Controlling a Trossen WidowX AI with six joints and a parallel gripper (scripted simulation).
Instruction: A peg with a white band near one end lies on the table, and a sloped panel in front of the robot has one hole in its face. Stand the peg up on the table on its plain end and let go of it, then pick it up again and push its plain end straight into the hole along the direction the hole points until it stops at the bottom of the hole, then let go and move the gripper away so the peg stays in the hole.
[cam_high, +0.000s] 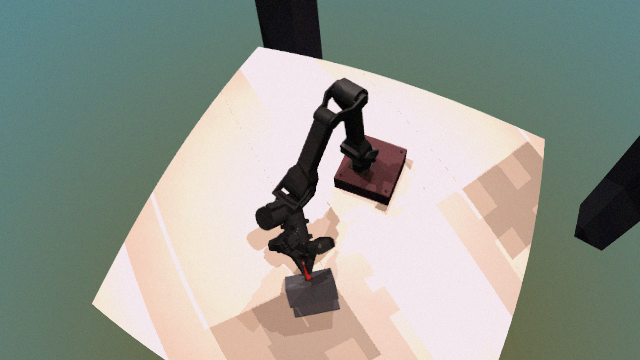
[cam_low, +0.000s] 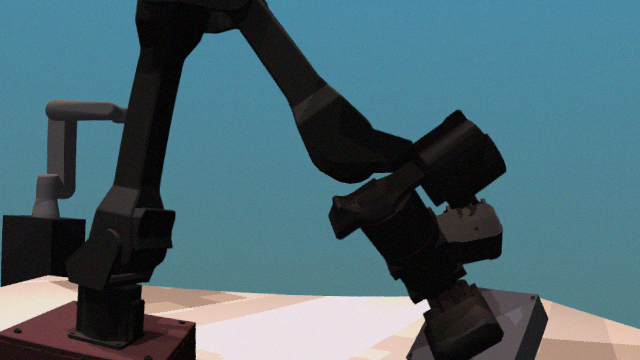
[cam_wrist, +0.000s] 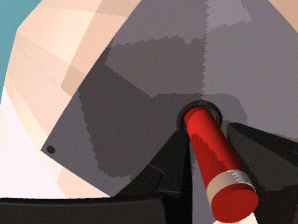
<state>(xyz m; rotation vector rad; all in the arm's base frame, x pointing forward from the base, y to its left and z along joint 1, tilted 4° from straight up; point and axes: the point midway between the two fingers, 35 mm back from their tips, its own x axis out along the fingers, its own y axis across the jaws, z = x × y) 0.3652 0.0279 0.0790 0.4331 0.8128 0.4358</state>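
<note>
The red peg lies 1 cm to the right of my gripper tip, 1 cm behind it and 1 cm above it. Also, from my gripper tip: grey sloped panel: 3 cm below, 2 cm to the left, 2 cm ahead.
</note>
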